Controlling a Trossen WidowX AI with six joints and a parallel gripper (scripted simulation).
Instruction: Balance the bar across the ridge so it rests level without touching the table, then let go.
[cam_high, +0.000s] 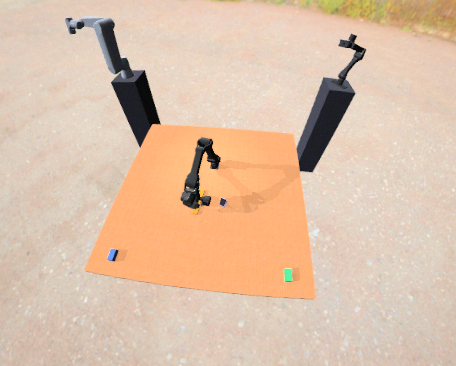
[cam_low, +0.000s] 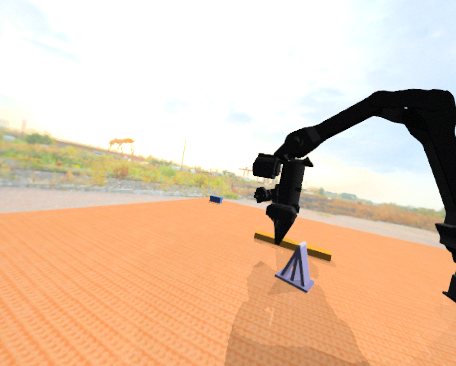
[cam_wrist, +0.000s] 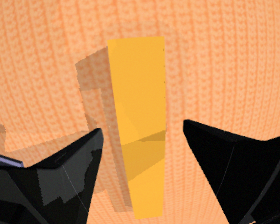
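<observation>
Right now the pale purple wedge-shaped ridge is 4 cm behind my gripper tip, 17 cm to the left of it and 2 cm above it. The rest, counted from my gripper tip: green block: 39 cm ahead, 57 cm to the left, 1 cm above; then blue block: 39 cm ahead, 43 cm to the right, 1 cm above; then yellow bar: 3 cm behind.
</observation>
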